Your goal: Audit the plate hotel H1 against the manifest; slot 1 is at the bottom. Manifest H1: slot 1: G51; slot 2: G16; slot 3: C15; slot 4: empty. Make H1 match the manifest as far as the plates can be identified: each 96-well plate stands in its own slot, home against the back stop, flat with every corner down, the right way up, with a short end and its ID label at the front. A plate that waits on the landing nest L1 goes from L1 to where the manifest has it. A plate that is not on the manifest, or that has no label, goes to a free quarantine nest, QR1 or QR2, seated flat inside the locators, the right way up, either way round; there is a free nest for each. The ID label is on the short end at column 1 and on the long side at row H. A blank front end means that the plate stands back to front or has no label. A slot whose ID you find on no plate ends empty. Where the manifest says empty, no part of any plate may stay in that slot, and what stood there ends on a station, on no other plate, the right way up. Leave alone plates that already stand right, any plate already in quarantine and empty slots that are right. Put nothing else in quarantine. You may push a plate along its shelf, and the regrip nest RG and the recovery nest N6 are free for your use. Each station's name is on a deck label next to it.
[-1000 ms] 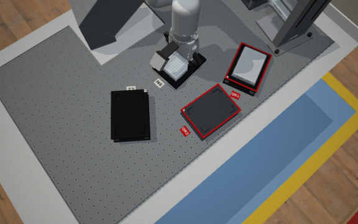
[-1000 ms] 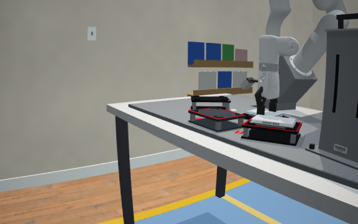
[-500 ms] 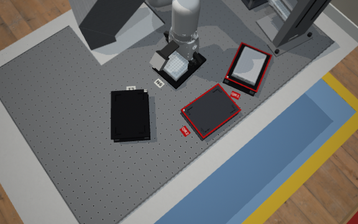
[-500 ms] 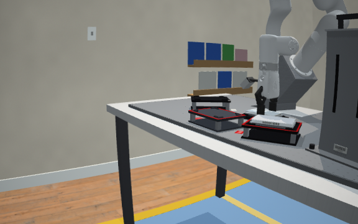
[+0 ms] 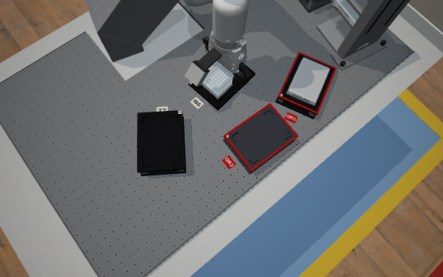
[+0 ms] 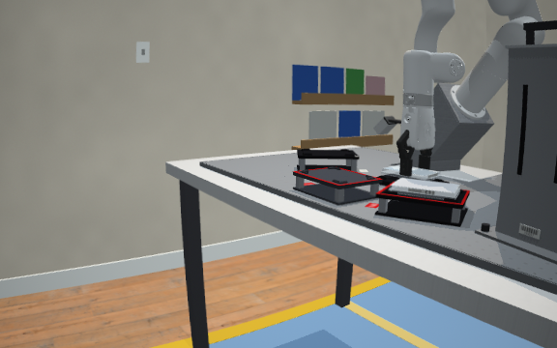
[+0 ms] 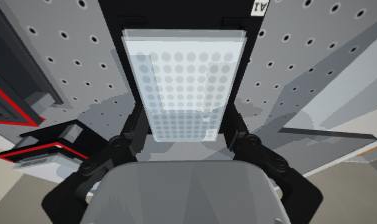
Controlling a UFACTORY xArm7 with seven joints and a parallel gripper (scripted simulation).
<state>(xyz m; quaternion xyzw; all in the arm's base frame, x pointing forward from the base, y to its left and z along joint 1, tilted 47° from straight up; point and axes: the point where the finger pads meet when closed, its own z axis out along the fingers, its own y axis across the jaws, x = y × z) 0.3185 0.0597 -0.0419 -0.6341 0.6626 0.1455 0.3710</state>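
My hand is 4 cm above the black nest N6 and 1 cm to the left of it. From my hand the other things lie so: quarantine nest QR2: 21 cm ahead, 6 cm to the right, 1 cm below; then N6 deck label: 12 cm to the right, 4 cm below, 1 cm ahead; then A1 mark: 9 cm to the right, 5 cm behind, 3 cm below.
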